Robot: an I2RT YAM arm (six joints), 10 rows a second.
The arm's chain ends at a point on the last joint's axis. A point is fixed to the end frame.
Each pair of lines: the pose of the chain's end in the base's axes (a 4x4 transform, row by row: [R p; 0 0 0 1], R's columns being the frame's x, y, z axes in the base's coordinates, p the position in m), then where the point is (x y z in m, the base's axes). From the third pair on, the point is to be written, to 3 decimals.
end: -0.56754 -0.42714 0.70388 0.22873; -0.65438 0.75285 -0.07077 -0.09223; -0.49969 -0.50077 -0.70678 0.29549; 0 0 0 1
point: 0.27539 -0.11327 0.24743
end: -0.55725 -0.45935 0.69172 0.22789; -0.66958 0.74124 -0.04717 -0.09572; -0.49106 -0.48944 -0.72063 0.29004; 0 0 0 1
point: 0.27421 -0.11518 0.24100
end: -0.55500 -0.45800 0.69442 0.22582; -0.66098 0.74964 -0.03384 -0.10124; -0.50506 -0.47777 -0.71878 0.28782; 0 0 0 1
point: 0.272 -0.120 0.239
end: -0.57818 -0.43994 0.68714 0.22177; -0.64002 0.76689 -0.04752 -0.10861; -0.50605 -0.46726 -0.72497 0.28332; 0 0 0 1
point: 0.267 -0.128 0.234
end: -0.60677 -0.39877 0.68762 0.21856; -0.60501 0.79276 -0.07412 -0.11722; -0.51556 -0.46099 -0.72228 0.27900; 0 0 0 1
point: 0.263 -0.138 0.229
